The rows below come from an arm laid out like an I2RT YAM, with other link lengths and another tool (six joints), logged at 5 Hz.
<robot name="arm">
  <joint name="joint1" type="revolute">
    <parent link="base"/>
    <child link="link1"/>
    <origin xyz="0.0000 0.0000 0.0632" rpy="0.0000 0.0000 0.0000"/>
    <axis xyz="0 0 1"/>
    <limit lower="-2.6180" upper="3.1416"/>
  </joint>
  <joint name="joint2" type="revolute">
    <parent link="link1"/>
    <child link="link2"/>
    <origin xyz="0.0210 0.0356 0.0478" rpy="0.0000 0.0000 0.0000"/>
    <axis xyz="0 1 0"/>
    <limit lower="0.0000" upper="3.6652"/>
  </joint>
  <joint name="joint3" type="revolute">
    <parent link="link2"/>
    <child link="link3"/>
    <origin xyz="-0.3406 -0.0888 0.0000" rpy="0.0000 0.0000 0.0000"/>
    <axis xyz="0 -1 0"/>
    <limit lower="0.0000" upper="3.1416"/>
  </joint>
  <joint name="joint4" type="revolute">
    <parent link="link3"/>
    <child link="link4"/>
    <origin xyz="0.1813 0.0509 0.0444" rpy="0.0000 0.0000 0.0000"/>
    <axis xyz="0 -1 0"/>
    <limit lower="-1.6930" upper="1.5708"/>
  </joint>
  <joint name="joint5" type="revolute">
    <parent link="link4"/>
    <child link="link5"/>
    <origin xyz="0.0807 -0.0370 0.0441" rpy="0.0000 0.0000 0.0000"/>
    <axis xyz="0 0 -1"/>
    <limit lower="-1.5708" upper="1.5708"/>
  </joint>
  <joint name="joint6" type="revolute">
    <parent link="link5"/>
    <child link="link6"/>
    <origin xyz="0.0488 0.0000 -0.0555" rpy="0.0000 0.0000 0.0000"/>
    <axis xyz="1 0 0"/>
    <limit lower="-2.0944" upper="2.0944"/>
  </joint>
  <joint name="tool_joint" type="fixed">
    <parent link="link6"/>
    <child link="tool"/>
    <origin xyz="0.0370 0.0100 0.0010" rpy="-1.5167 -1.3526 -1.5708"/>
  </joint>
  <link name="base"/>
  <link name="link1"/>
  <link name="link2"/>
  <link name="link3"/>
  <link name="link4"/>
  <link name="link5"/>
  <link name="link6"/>
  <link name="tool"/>
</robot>
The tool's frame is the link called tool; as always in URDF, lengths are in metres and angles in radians.
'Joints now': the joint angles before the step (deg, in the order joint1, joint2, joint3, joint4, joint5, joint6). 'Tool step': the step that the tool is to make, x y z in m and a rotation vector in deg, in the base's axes. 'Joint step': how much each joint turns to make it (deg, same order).
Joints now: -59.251, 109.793, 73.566, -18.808, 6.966, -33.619
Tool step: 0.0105, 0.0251, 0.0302, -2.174, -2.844, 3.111
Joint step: 3.105, -5.581, -0.519, -1.789, -1.001, 0.740
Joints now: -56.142, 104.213, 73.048, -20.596, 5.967, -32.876
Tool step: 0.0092, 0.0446, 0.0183, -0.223, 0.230, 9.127
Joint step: 4.910, -6.367, -2.925, -3.105, -2.372, -3.513
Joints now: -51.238, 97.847, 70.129, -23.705, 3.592, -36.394
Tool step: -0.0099, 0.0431, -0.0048, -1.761, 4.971, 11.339
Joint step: 3.616, -6.015, -7.580, 0.172, -0.864, -9.130
